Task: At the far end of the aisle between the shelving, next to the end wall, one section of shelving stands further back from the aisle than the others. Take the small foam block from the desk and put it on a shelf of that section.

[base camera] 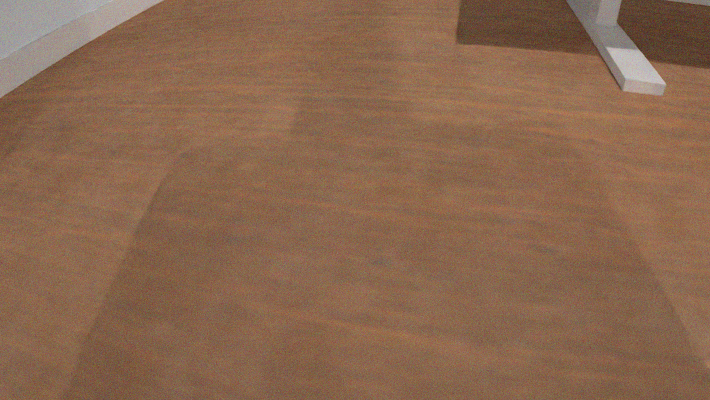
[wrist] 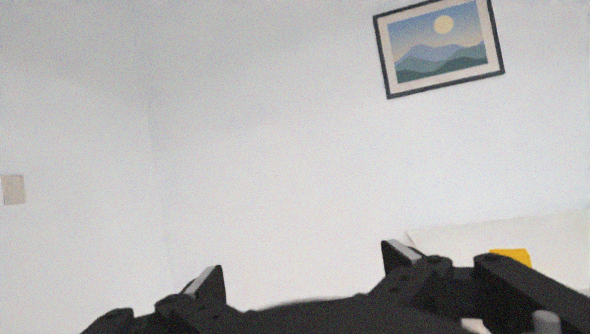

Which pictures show my gripper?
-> The wrist view only.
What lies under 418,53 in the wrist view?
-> A framed mountain picture.
